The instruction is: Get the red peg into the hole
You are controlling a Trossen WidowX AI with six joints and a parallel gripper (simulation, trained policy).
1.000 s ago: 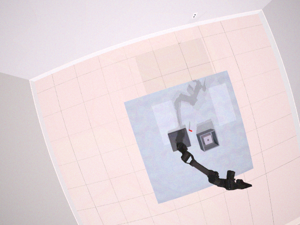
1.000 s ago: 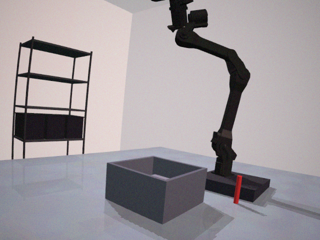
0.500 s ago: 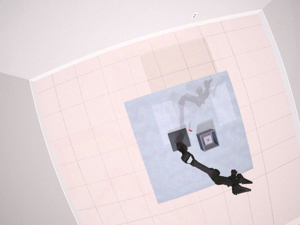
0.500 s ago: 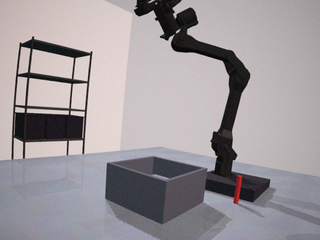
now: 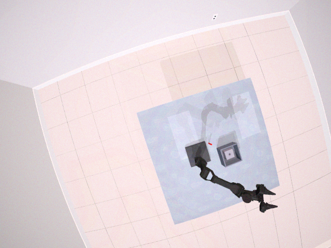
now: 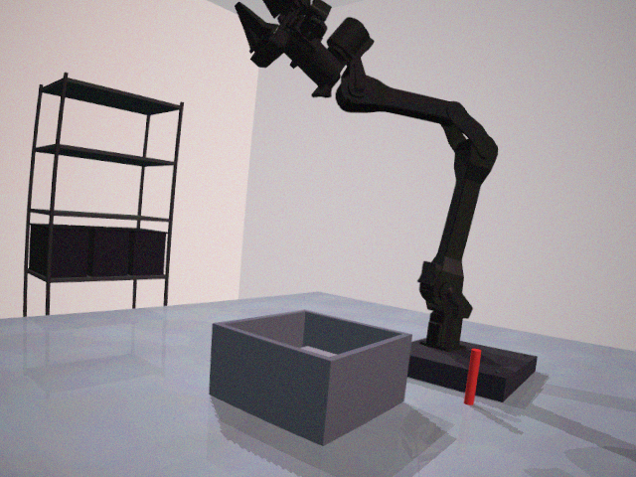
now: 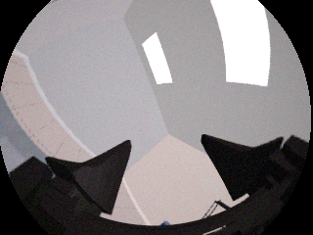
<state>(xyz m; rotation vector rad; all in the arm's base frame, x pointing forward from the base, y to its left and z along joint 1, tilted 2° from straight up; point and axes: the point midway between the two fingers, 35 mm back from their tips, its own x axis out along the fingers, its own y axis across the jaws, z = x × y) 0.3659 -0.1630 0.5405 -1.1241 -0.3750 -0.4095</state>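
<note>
Now: the red peg 560 mm below my gripper tip, 320 mm to the left of it and 230 mm behind it. The rest, counted from my gripper tip: grey box (580 mm below, 190 mm to the left, 40 mm behind); then plate (560 mm below, 190 mm to the left, 40 mm behind).
</note>
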